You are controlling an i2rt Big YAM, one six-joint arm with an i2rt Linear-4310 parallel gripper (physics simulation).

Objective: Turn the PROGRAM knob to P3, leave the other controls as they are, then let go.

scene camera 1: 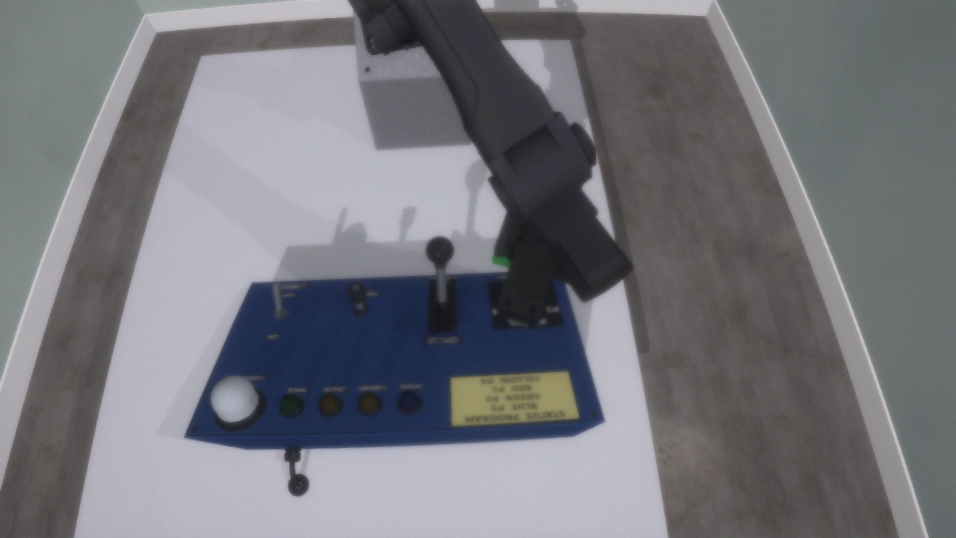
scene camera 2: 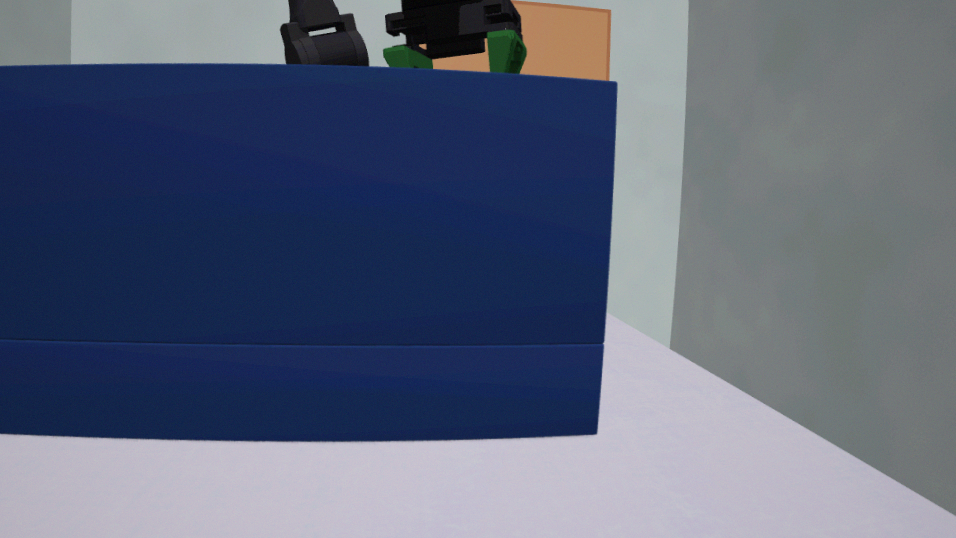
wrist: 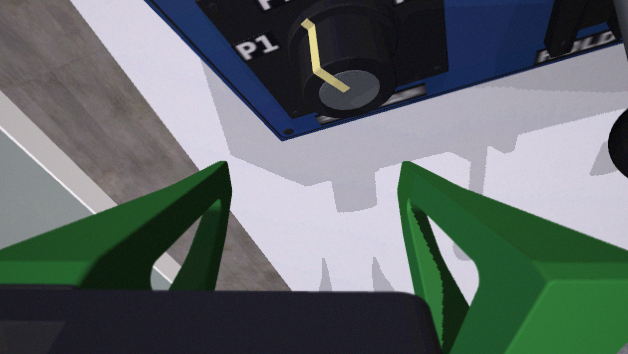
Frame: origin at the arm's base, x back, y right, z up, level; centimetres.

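Seen in the pictures: gripper, between the fingertips: (wrist: 314, 175); arm's base, origin of its link: (scene camera 1: 399, 23).
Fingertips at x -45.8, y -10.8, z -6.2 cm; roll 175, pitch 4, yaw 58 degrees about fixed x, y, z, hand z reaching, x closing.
Offsets run from my fingertips to a thing's top centre. "pt": to the spot under its first point.
The PROGRAM knob @(dx -0.3, dy +1.4, dz -4.5 cm) (wrist: 350, 45) is black with a grey cap and a pale yellow pointer. In the wrist view it is at the top, and the pointer aims up and left, towards the partly cut-off label above P1. P3 is not readable there. The arm hides the knob in scene camera 1. The knob sits on the blue panel (scene camera 1: 361, 354) (scene camera 2: 300, 234) (wrist: 480, 30). My gripper (wrist: 314, 175) (scene camera 2: 461, 63) is open with green fingers and nothing between them. Its fingertips appear below the knob in the wrist view, apart from it, beyond the panel's edge.
A black-ball lever @(dx +7.6, dy +12.2, dz -1.1 cm) (scene camera 1: 439, 250) stands next to the knob plate. A toggle @(dx +7.2, dy +36.7, dz -4.6 cm) (scene camera 1: 279, 304), a small black switch @(dx +3.9, dy +25.1, dz -3.8 cm) (scene camera 1: 357, 294), a white dome button @(pt dx -8.9, dy +39.3, dz +2.9 cm) (scene camera 1: 235, 399), several coloured buttons and a yellow label @(pt dx -15.2, dy +7.8, dz -1.3 cm) (scene camera 1: 513, 399) are on the panel. A crank @(pt dx -16.0, dy +39.1, dz -14.2 cm) (scene camera 1: 294, 468) projects from its side.
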